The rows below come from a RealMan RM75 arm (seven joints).
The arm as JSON. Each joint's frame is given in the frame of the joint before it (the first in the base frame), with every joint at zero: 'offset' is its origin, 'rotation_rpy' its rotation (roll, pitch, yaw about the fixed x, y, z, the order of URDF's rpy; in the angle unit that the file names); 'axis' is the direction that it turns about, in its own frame. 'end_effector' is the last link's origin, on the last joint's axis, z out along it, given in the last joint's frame.
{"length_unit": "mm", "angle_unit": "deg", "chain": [
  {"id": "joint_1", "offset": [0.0, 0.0, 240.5], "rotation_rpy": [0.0, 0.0, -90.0], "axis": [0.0, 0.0, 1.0]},
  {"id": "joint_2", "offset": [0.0, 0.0, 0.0], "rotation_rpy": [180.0, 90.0, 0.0], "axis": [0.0, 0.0, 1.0]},
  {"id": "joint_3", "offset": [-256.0, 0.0, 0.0], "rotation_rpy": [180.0, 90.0, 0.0], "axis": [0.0, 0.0, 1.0]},
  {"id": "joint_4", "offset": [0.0, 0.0, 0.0], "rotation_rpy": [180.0, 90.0, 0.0], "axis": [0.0, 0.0, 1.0]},
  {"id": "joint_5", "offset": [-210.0, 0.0, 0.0], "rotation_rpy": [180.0, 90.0, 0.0], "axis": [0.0, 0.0, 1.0]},
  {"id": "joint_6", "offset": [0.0, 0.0, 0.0], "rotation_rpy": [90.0, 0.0, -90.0], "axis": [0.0, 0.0, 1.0]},
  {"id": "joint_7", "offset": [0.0, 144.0, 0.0], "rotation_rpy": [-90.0, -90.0, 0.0], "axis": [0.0, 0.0, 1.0]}
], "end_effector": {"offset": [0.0, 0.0, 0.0], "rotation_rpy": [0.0, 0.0, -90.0]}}
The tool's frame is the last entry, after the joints.
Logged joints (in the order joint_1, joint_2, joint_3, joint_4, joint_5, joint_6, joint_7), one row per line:
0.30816, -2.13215, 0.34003, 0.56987, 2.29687, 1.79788, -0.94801
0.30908, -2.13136, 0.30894, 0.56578, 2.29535, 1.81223, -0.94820
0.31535, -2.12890, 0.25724, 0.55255, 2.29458, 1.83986, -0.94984
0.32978, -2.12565, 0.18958, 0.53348, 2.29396, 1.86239, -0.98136
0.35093, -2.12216, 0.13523, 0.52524, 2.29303, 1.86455, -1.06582
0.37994, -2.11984, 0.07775, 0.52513, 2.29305, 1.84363, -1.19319
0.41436, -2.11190, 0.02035, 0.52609, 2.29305, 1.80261, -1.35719
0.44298, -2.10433, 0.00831, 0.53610, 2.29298, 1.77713, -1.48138
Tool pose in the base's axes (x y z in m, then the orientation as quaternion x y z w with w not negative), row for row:
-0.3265, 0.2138, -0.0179, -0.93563, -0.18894, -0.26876, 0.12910
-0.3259, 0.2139, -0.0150, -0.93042, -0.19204, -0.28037, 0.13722
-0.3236, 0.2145, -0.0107, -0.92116, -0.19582, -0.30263, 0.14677
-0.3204, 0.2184, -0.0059, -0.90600, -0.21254, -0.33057, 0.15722
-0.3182, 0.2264, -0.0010, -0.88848, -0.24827, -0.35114, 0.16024
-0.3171, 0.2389, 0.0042, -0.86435, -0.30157, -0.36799, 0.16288
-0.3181, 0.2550, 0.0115, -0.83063, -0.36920, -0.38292, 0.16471
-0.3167, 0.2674, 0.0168, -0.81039, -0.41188, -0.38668, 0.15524
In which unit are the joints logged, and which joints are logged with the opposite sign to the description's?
The joints are logged in radians. Opposite sign: joint_1.
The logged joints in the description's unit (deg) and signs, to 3 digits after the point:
-17.656, -122.163, 19.482, 32.651, 131.601, 103.011, -54.317
-17.709, -122.118, 17.701, 32.417, 131.514, 103.833, -54.328
-18.068, -121.977, 14.739, 31.659, 131.470, 105.416, -54.422
-18.895, -121.791, 10.862, 30.566, 131.434, 106.707, -56.228
-20.107, -121.591, 7.748, 30.094, 131.381, 106.831, -61.067
-21.769, -121.458, 4.455, 30.088, 131.382, 105.632, -68.365
-23.741, -121.003, 1.166, 30.143, 131.382, 103.282, -77.761
-25.381, -120.569, 0.476, 30.716, 131.378, 101.822, -84.877

